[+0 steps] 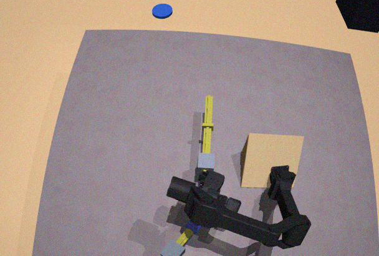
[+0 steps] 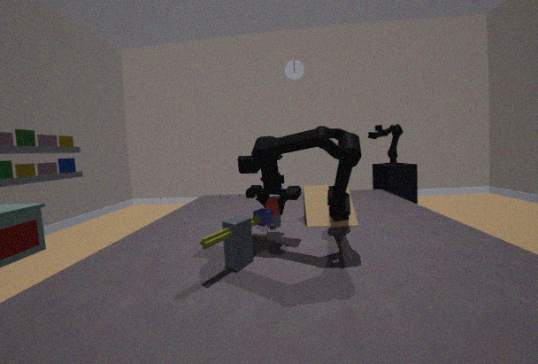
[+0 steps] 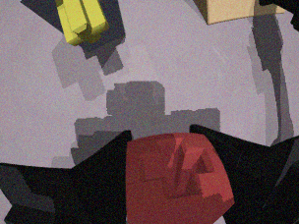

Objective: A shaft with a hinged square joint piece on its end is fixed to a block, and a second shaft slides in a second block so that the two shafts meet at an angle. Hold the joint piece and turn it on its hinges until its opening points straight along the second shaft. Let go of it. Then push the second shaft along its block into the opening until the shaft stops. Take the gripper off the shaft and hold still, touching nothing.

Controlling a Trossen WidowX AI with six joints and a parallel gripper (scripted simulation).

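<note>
The red joint piece is 10 mm ahead of my gripper tip, 20 mm to the left of it and 30 mm above it.
</note>
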